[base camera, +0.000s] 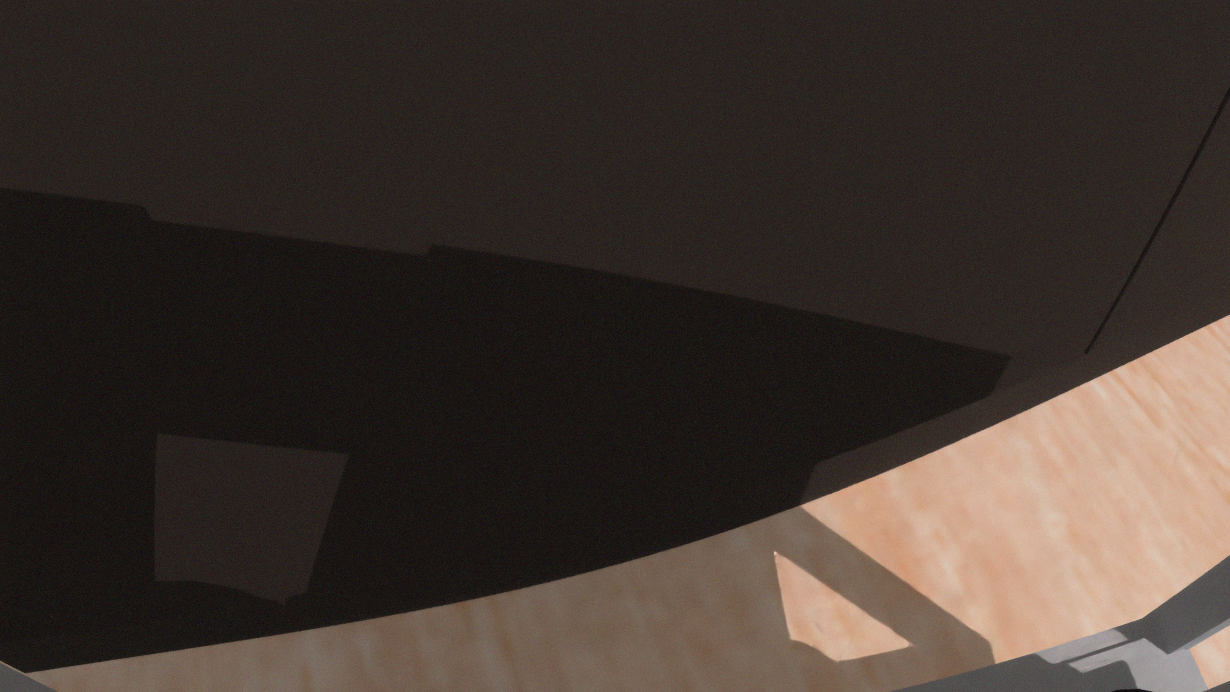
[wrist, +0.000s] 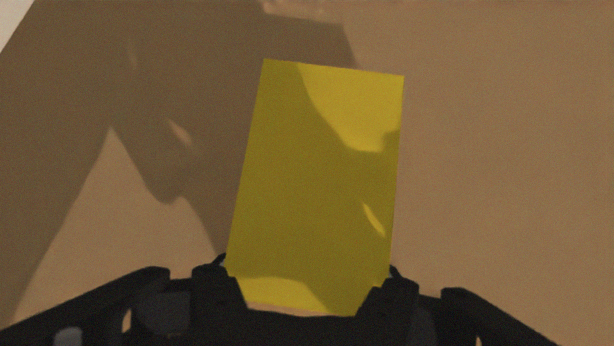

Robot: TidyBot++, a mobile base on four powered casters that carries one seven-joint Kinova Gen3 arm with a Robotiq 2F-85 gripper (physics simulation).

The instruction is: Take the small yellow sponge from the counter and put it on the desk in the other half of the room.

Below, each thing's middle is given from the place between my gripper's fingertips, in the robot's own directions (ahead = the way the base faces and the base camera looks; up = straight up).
My gripper is now 30 mm short of the yellow sponge (wrist: pixel 312 227), 10 mm to the right of it and 20 mm below it.
